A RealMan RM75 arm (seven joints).
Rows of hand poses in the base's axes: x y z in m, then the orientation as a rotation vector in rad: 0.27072 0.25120 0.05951 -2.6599 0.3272 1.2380; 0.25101 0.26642 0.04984 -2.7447 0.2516 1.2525; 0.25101 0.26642 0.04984 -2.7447 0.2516 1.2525; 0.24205 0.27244 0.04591 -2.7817 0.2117 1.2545; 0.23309 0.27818 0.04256 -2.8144 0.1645 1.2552; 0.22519 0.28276 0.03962 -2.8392 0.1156 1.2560; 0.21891 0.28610 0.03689 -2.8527 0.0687 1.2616; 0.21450 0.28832 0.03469 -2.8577 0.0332 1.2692; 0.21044 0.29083 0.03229 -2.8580 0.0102 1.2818; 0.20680 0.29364 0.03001 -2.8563 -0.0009 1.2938; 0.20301 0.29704 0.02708 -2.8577 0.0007 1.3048; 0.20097 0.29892 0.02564 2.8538 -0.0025 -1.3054; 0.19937 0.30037 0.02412 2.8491 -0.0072 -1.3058; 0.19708 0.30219 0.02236 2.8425 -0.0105 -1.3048; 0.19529 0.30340 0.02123 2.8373 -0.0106 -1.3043; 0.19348 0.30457 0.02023 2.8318 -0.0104 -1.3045; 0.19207 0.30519 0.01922 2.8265 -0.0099 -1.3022
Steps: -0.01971 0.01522 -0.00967 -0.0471 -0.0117 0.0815; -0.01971 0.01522 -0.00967 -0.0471 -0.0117 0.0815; -0.02867 0.02124 -0.01360 -0.0651 -0.0196 0.1196; -0.03763 0.02698 -0.01695 -0.0775 -0.0279 0.1595; -0.04553 0.03156 -0.01989 -0.0837 -0.0347 0.1972; -0.05181 0.03490 -0.02262 -0.0830 -0.0363 0.2303; -0.05622 0.03712 -0.02482 -0.0794 -0.0346 0.2541; -0.06028 0.03963 -0.02722 -0.0770 -0.0282 0.2700; -0.06392 0.04244 -0.02950 -0.0760 -0.0212 0.2781; -0.06771 0.04584 -0.03243 -0.0809 -0.0144 0.2799; -0.06975 0.04772 -0.03387 -0.0843 -0.0126 0.2804; -0.07135 0.04917 -0.03539 -0.0890 -0.0104 0.2795; -0.07364 0.05099 -0.03715 -0.0955 -0.0083 0.2803; -0.07543 0.05220 -0.03828 -0.0999 -0.0066 0.2824; -0.07724 0.05337 -0.03928 -0.1040 -0.0045 0.2846; -0.07865 0.05399 -0.04029 -0.1091 -0.0038 0.2873
